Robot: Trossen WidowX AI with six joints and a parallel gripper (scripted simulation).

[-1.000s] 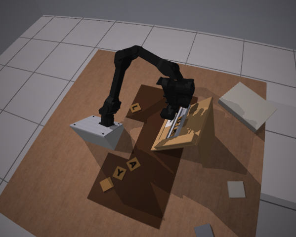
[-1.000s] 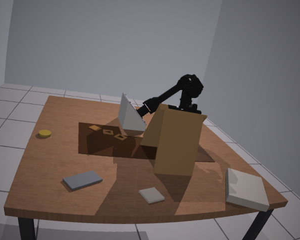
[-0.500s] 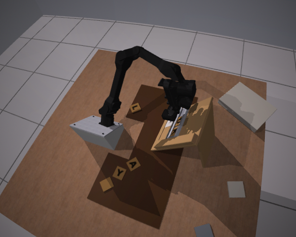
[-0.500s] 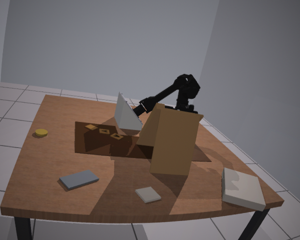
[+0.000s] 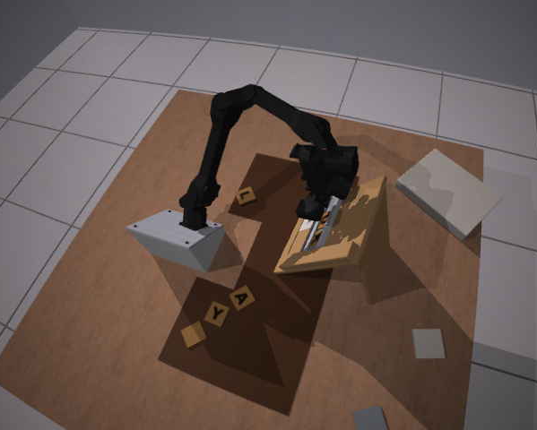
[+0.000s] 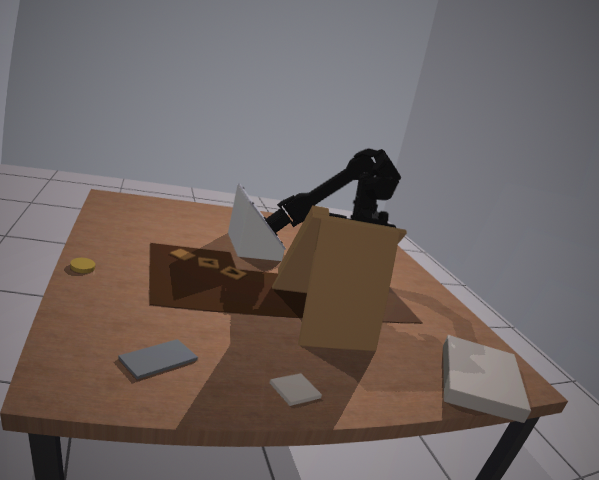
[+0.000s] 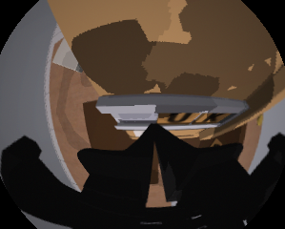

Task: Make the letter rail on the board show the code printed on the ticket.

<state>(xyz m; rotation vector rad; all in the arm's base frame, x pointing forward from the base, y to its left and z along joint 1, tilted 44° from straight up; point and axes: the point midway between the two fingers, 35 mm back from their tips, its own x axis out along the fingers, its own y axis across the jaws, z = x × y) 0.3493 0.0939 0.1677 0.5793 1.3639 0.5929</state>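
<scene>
Now: the white ticket 9 cm below my gripper tip and 4 cm behind it. The rest, counted from my gripper tip: dark brown mat: 16 cm to the right, 16 cm below, 14 cm behind; then small white pad: 39 cm ahead, 19 cm to the right, 16 cm below; then white slab: 32 cm ahead, 31 cm to the left, 14 cm below.
</scene>
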